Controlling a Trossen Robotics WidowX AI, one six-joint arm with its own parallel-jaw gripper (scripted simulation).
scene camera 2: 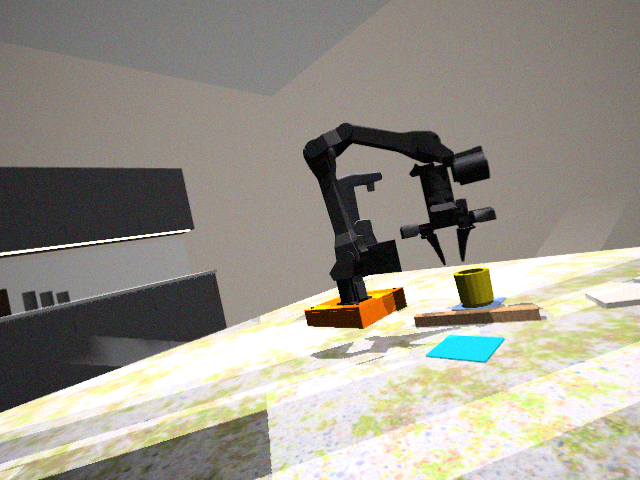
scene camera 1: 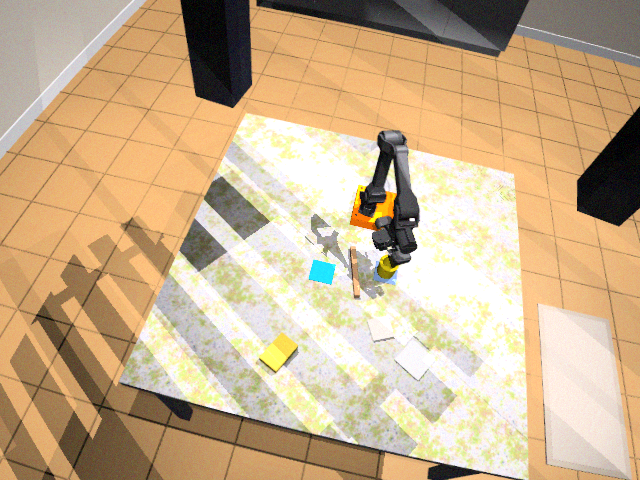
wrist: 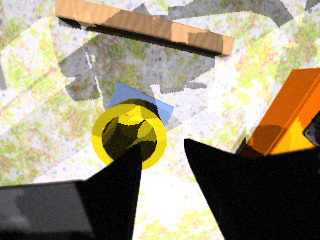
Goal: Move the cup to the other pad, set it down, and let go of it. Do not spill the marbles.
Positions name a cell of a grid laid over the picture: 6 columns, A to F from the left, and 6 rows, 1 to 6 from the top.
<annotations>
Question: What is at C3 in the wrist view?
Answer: A light blue pad.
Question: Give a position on a cyan pad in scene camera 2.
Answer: E5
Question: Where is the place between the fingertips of my gripper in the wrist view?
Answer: D4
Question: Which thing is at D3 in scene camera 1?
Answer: My gripper.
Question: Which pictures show my gripper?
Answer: Scene camera 2, scene camera 1 and the wrist view: all of them.
</annotations>
